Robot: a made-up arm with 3 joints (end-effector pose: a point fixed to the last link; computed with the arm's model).
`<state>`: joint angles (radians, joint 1 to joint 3).
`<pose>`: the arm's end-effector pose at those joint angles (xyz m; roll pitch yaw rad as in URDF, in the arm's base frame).
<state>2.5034 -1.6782 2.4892</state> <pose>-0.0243 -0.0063 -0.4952 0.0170 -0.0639 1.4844</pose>
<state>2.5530 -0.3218 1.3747</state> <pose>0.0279 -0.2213 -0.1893 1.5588 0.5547 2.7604</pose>
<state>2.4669 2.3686 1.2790</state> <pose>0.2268 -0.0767 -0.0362 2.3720 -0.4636 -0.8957</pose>
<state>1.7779 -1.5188 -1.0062</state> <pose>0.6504 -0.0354 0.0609 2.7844 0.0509 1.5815</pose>
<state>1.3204 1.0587 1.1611</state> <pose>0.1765 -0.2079 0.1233 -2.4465 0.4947 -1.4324</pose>
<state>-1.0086 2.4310 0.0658</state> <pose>-0.2619 -0.2847 0.2618 0.7370 0.6962 -2.1254</pose>
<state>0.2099 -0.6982 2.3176</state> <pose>0.3298 -0.3245 0.3347 -2.1815 0.1603 0.7091</pose>
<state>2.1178 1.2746 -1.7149</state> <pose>0.6308 -0.1747 -0.3649 -0.4229 0.2520 -1.7282</pose>
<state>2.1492 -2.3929 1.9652</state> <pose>0.1618 0.1413 -0.2341 0.3702 -0.6604 1.0390</pose>
